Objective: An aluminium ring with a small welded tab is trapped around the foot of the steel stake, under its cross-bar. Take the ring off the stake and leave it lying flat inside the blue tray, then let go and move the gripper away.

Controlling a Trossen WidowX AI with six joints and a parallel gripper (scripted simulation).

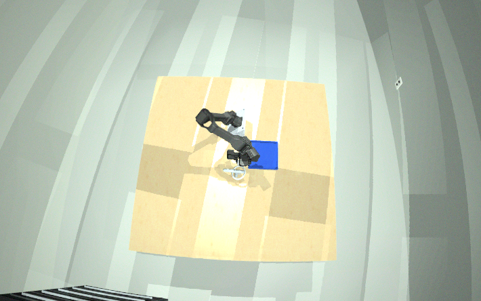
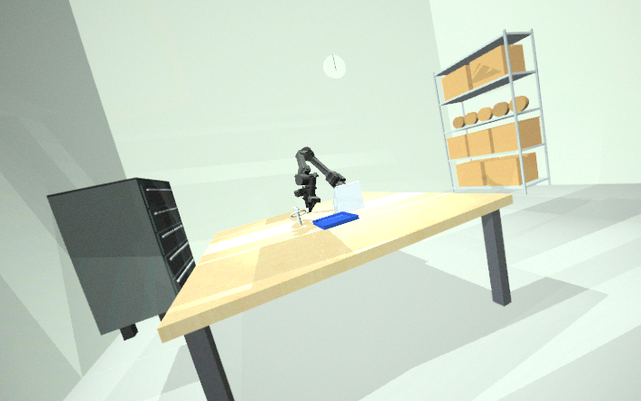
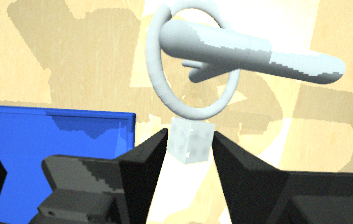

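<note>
Now: gripper tip 50 mm short of the aluminium ring. From my gripper tip the other things lie so: blue tray: 140 mm to the left, 100 mm behind, 60 mm below.
</note>
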